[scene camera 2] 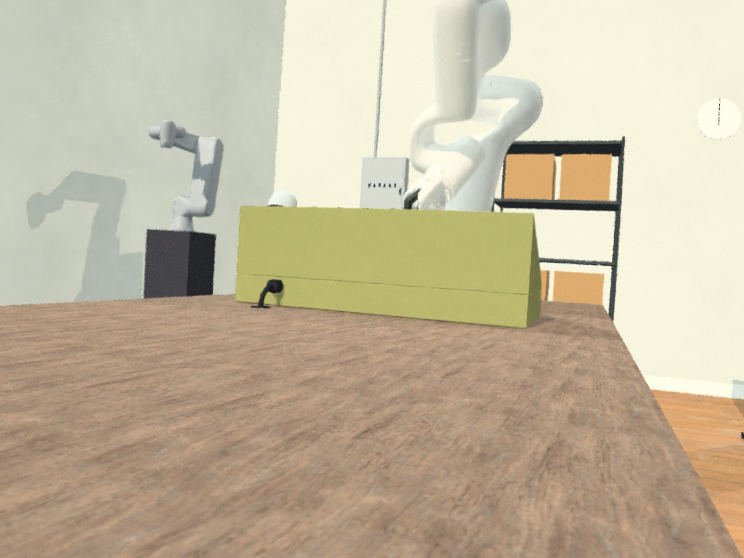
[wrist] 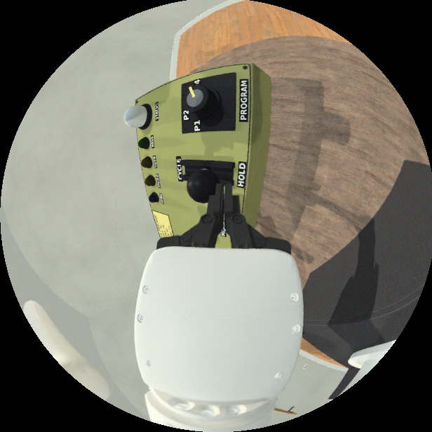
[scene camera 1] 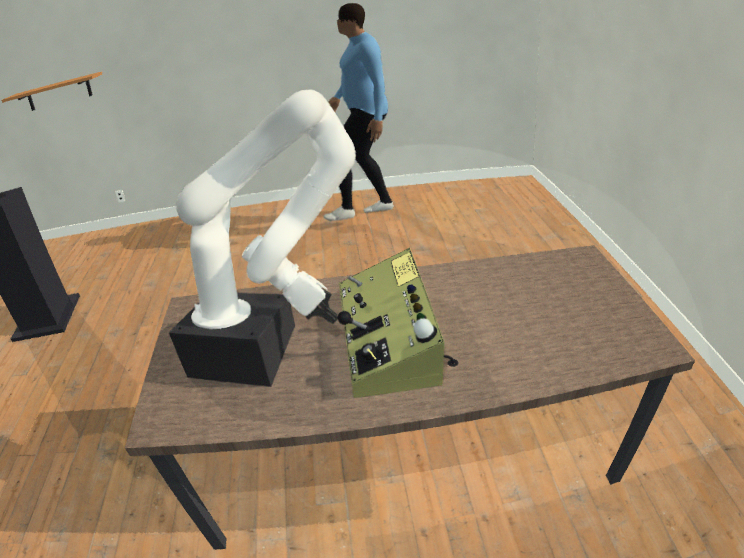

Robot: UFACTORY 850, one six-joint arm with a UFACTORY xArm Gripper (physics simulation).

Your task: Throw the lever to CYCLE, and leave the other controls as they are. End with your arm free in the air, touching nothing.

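Note:
The lever's black ball knob [scene camera 1: 343, 317] [wrist: 203, 185] leans out over the HOLD end of its slot on the green console [scene camera 1: 396, 375] [scene camera 2: 384, 252] [wrist: 260, 130]; the CYCLE label [scene camera 1: 385, 320] [wrist: 179, 169] is at the far end. My gripper [scene camera 1: 335, 318] [wrist: 224, 193] is shut and empty. Its fingertips are right at the ball, on the HOLD side; in the wrist view they overlap the ball's edge, and I cannot tell whether they touch it. In scene camera 2 the console hides the lever and fingertips.
The PROGRAM knob [scene camera 1: 368, 350] [wrist: 196, 97] and white status lamp [scene camera 1: 424, 328] [scene camera 2: 282, 198] [wrist: 136, 116] are beside the lever. A small black switch [scene camera 1: 358, 297] and a grey toggle [scene camera 1: 354, 279] are on its other side. A cable [scene camera 1: 450, 361] [scene camera 2: 262, 295] leaves the console's back. A person [scene camera 1: 362, 72] is beyond the table.

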